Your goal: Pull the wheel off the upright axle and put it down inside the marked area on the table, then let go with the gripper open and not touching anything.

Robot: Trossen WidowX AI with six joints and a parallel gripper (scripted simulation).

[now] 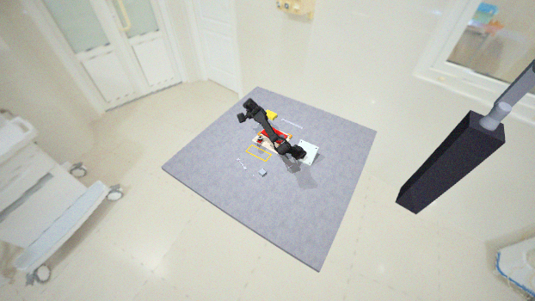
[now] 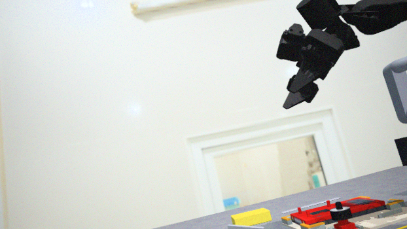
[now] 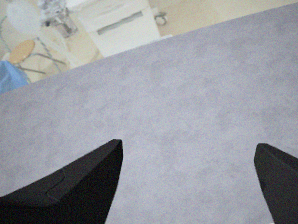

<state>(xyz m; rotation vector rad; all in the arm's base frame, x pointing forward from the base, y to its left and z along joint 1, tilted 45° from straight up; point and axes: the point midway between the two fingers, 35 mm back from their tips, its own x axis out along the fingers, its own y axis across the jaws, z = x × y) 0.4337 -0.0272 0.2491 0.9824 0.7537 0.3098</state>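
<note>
Right now the wheel is 8 cm behind my gripper tip, 9 cm to the right of it and 24 cm below it. Round my gripper tip: grey cube (30 cm behind, 14 cm to the left, 26 cm below); yellow block (5 cm ahead, 40 cm to the right, 26 cm below).
</note>
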